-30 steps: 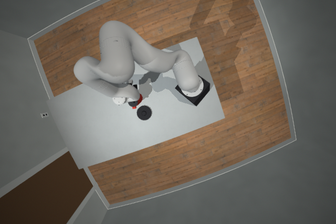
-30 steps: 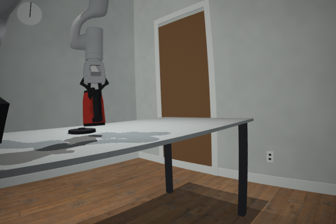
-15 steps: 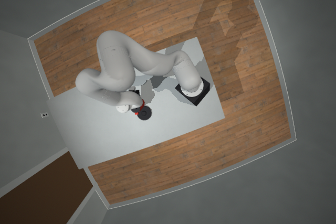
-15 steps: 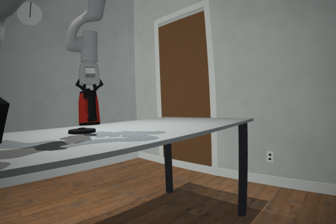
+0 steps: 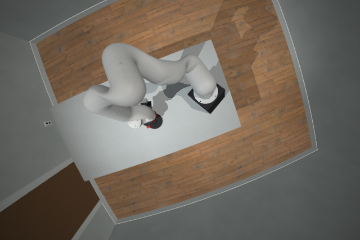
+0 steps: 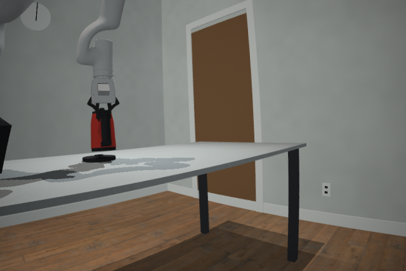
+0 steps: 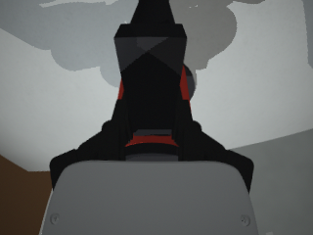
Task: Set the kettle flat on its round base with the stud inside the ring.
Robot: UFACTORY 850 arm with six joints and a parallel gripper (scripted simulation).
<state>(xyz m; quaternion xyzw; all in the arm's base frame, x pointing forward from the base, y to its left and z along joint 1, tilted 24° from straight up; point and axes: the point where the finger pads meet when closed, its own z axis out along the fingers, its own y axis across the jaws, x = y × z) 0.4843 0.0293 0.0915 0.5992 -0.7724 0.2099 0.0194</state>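
Right now my hand is 1 cm short of the red kettle, 2 cm to the right of it and 5 cm above it. Also, from my hand: black round base: 2 cm ahead, 11 cm to the left, 18 cm below.
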